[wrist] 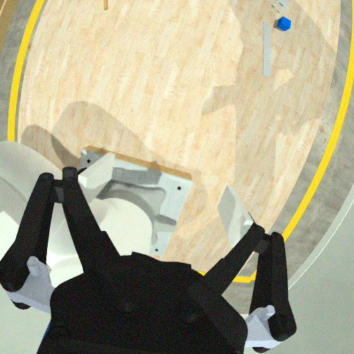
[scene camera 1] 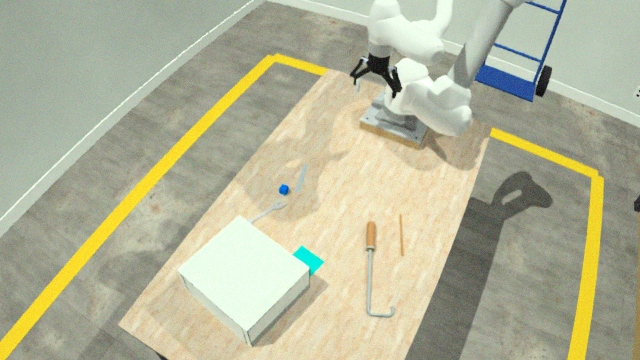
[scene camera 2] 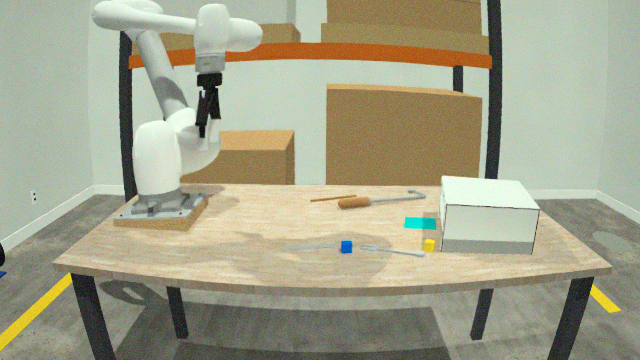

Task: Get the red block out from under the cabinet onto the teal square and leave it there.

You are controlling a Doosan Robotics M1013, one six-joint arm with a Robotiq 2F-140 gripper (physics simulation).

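Frame: origin at the arm's base, x back, y right, z up, level; metres.
Where they show: gripper, fingertip midpoint: (scene camera 1: 373, 98) (scene camera 2: 208, 145); arm's base at its link origin: (scene camera 1: 399, 114) (scene camera 2: 161, 205).
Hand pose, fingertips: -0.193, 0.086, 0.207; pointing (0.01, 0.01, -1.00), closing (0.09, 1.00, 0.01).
Observation:
Each offset is from my fingertips to the top centre of the thing, as dx, dy, dz. "spot": to the spot under its first point.
The white cabinet {-0.794, +0.159, -0.105} (scene camera 1: 245, 270) (scene camera 2: 490, 220) stands on the table at the end far from the robot's base. The teal square {spot: -0.611, +0.013, -0.240} (scene camera 1: 309, 260) (scene camera 2: 420, 223) lies flat on the table beside the cabinet, on the side toward the base. The red block does not show in any view; the space under the cabinet is hidden. My gripper (scene camera 1: 376, 90) (scene camera 2: 202, 131) (wrist: 167, 181) is open and empty, high above the table near the robot's base, far from the cabinet.
A hook tool with a wooden handle {spot: -0.459, -0.150, -0.209} (scene camera 1: 370, 235) (scene camera 2: 354, 202) and a thin stick {-0.394, -0.250, -0.234} (scene camera 1: 401, 235) (scene camera 2: 333, 198) lie on the table. A blue block {-0.370, +0.211, -0.216} (scene camera 1: 284, 189) (scene camera 2: 346, 247) (wrist: 284, 23), a flat grey strip {-0.282, +0.177, -0.240} (scene camera 1: 301, 178) (wrist: 266, 49), a fork-like tool {-0.488, +0.232, -0.233} (scene camera 1: 267, 212) (scene camera 2: 395, 250) and a yellow block {-0.589, +0.237, -0.216} (scene camera 2: 429, 245) lie there too.

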